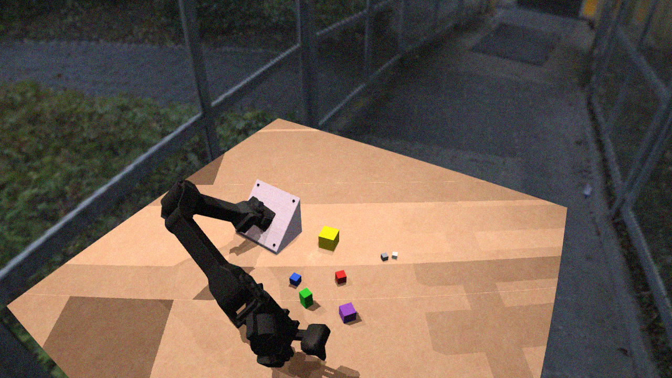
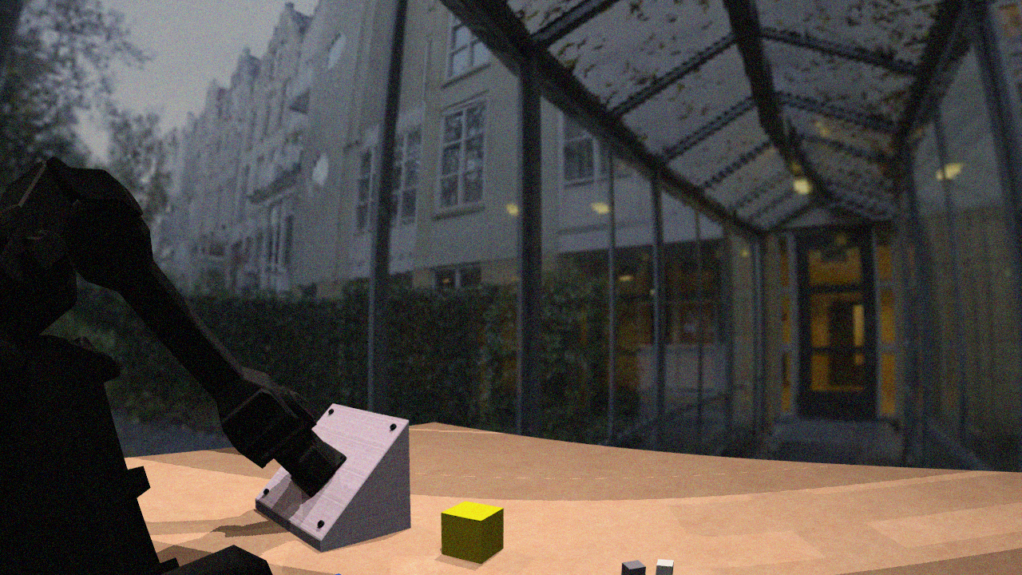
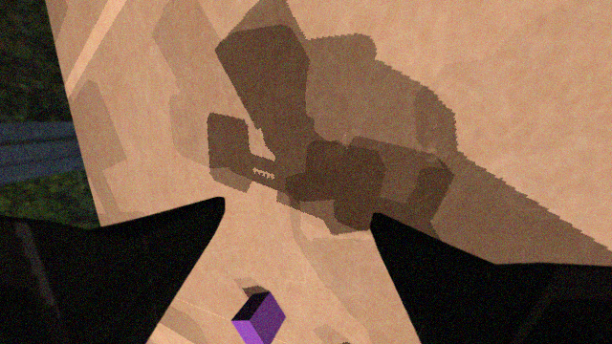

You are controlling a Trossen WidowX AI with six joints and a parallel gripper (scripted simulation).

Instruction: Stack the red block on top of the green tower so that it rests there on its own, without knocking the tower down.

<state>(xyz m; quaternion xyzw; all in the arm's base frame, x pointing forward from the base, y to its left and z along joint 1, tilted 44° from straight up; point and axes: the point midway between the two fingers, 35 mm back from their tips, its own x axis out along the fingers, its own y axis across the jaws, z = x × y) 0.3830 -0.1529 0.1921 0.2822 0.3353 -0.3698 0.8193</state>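
Right now the purple block is 16 cm to the left of my gripper tip, 1 cm below it and 1 cm behind it. Also, from my gripper tip: red block: 24 cm to the left, 10 cm behind, 2 cm below; blue block: 19 cm behind, 16 cm to the left, 2 cm below; yellow block: 33 cm to the left, 22 cm behind, 1 cm below.
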